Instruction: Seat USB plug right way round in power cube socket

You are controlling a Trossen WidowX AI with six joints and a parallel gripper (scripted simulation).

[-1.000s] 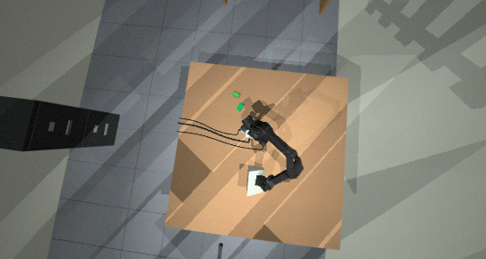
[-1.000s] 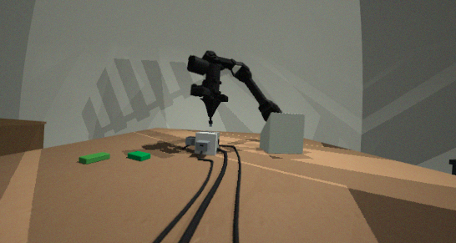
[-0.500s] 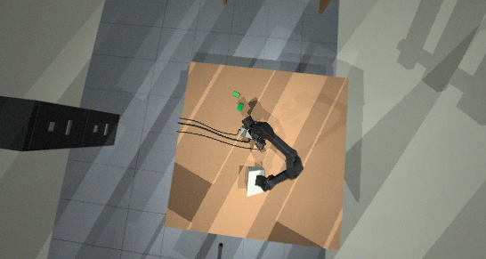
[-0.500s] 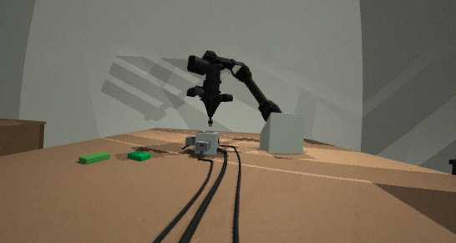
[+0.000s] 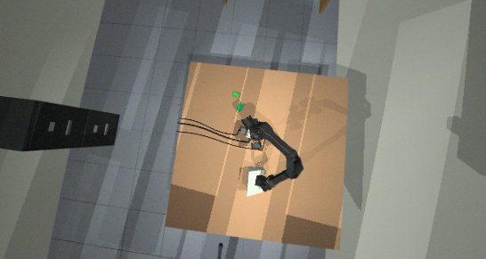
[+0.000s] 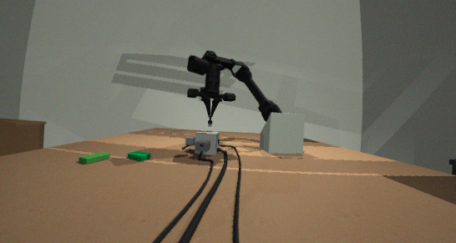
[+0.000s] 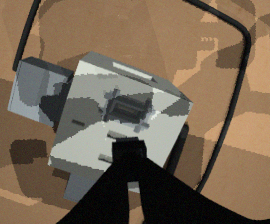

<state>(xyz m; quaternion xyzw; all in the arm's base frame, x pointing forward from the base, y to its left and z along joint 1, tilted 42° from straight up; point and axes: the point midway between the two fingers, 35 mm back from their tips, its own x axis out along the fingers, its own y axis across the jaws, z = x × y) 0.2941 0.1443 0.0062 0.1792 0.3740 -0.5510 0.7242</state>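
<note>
My gripper tip is now 2 cm above the USB plug.
</note>
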